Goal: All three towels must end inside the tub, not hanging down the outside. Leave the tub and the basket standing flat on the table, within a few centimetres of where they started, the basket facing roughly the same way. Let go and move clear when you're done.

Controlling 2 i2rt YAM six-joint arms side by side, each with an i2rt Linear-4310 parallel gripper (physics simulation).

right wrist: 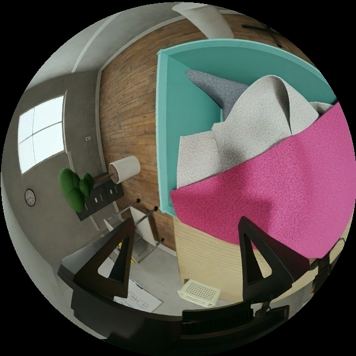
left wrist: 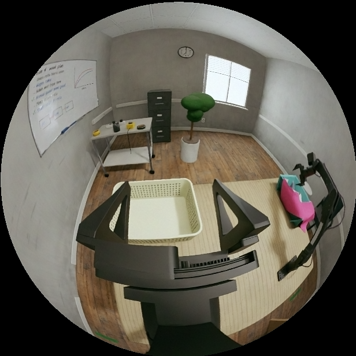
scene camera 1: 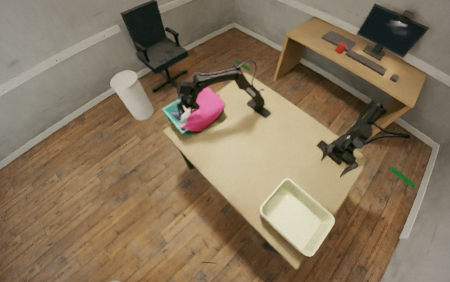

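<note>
The teal tub point(scene camera 1: 173, 120) point(left wrist: 287, 178) point(right wrist: 182, 100) stands at the table's left end in scene camera 1. A pink towel point(scene camera 1: 206, 111) point(left wrist: 295, 204) point(right wrist: 290, 185) lies partly in it and drapes over its side to the outside. A whitish towel point(right wrist: 255, 117) and a grey-blue towel point(right wrist: 220, 90) lie inside the tub. The cream basket point(scene camera 1: 295, 217) point(left wrist: 162, 215) point(right wrist: 200, 292) stands empty near the table's bottom corner. My right gripper point(scene camera 1: 184, 107) point(right wrist: 185, 224) is open and empty above the tub, close to the towels. My left gripper point(scene camera 1: 332, 165) point(left wrist: 171, 183) is open and empty, away from the towels.
The wooden table point(scene camera 1: 250, 155) carries both arms, the tub and the basket. Beyond it are a white bin point(scene camera 1: 132, 95), an office chair point(scene camera 1: 159, 52) and a desk point(scene camera 1: 315, 37) with a monitor point(scene camera 1: 392, 30). A cart point(left wrist: 125, 156) and a potted plant point(left wrist: 190, 150) stand on the floor.
</note>
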